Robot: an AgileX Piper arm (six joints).
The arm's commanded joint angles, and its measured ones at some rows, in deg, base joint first. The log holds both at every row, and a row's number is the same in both.
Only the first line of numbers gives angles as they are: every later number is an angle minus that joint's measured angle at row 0.
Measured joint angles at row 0: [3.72, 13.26, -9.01, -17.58, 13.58, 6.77]
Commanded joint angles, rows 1 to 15: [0.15, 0.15, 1.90, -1.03, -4.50, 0.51]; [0.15, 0.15, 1.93, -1.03, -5.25, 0.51]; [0.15, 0.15, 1.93, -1.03, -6.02, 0.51]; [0.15, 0.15, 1.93, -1.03, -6.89, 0.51]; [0.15, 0.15, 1.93, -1.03, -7.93, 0.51]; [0.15, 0.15, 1.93, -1.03, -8.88, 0.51]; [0.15, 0.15, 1.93, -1.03, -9.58, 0.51]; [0.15, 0.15, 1.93, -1.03, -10.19, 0.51]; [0.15, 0.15, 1.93, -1.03, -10.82, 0.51]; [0.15, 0.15, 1.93, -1.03, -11.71, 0.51]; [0.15, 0.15, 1.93, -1.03, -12.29, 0.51]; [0.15, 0.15, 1.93, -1.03, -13.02, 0.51]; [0.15, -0.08, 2.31, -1.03, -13.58, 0.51]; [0.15, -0.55, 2.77, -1.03, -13.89, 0.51]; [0.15, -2.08, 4.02, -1.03, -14.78, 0.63]
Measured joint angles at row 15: [0.00, 0.00, 1.90, -0.32, -12.30, 0.32]
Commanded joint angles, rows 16 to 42: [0.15, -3.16, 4.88, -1.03, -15.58, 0.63]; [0.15, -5.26, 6.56, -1.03, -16.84, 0.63]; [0.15, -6.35, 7.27, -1.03, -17.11, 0.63]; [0.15, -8.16, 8.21, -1.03, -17.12, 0.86]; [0.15, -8.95, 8.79, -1.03, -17.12, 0.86]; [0.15, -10.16, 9.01, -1.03, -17.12, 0.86]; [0.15, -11.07, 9.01, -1.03, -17.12, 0.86]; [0.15, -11.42, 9.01, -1.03, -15.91, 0.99]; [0.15, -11.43, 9.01, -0.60, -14.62, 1.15]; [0.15, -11.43, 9.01, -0.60, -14.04, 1.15]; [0.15, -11.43, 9.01, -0.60, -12.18, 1.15]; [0.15, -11.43, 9.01, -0.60, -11.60, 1.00]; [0.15, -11.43, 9.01, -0.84, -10.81, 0.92]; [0.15, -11.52, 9.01, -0.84, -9.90, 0.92]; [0.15, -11.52, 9.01, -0.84, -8.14, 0.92]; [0.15, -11.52, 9.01, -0.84, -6.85, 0.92]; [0.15, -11.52, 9.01, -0.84, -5.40, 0.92]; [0.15, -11.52, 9.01, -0.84, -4.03, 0.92]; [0.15, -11.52, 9.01, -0.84, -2.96, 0.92]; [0.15, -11.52, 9.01, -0.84, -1.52, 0.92]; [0.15, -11.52, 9.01, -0.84, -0.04, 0.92]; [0.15, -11.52, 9.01, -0.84, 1.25, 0.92]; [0.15, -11.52, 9.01, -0.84, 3.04, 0.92]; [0.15, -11.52, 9.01, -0.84, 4.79, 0.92]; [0.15, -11.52, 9.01, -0.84, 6.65, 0.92]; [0.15, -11.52, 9.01, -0.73, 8.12, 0.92]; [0.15, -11.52, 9.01, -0.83, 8.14, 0.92]
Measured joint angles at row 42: [0.00, -11.27, 8.81, -0.54, 3.89, 0.70]
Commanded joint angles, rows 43 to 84: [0.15, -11.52, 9.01, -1.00, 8.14, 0.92]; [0.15, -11.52, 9.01, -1.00, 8.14, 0.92]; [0.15, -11.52, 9.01, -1.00, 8.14, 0.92]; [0.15, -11.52, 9.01, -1.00, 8.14, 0.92]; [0.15, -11.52, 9.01, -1.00, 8.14, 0.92]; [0.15, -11.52, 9.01, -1.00, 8.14, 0.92]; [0.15, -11.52, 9.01, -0.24, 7.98, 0.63]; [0.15, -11.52, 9.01, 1.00, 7.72, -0.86]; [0.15, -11.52, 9.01, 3.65, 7.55, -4.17]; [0.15, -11.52, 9.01, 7.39, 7.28, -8.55]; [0.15, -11.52, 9.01, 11.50, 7.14, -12.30]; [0.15, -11.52, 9.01, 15.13, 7.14, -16.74]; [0.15, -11.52, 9.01, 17.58, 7.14, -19.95]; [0.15, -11.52, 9.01, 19.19, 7.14, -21.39]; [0.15, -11.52, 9.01, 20.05, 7.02, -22.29]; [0.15, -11.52, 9.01, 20.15, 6.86, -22.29]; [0.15, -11.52, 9.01, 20.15, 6.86, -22.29]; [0.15, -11.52, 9.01, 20.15, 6.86, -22.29]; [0.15, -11.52, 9.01, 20.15, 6.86, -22.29]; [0.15, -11.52, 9.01, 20.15, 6.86, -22.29]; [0.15, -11.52, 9.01, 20.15, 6.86, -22.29]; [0.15, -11.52, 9.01, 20.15, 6.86, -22.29]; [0.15, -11.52, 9.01, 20.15, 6.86, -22.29]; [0.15, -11.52, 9.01, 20.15, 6.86, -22.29]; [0.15, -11.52, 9.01, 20.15, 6.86, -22.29]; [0.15, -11.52, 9.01, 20.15, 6.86, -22.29]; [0.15, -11.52, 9.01, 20.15, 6.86, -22.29]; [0.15, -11.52, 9.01, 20.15, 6.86, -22.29]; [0.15, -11.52, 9.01, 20.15, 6.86, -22.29]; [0.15, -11.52, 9.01, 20.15, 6.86, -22.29]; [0.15, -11.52, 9.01, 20.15, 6.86, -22.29]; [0.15, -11.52, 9.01, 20.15, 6.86, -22.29]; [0.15, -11.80, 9.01, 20.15, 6.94, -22.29]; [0.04, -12.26, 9.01, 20.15, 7.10, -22.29]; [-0.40, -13.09, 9.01, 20.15, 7.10, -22.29]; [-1.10, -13.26, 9.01, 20.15, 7.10, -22.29]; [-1.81, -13.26, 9.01, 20.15, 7.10, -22.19]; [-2.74, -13.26, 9.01, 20.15, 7.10, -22.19]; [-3.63, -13.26, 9.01, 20.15, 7.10, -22.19]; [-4.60, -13.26, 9.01, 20.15, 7.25, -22.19]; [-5.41, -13.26, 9.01, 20.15, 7.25, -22.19]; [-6.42, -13.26, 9.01, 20.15, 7.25, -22.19]
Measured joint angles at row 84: [-3.21, -12.95, 9.04, 19.81, 7.59, -21.96]
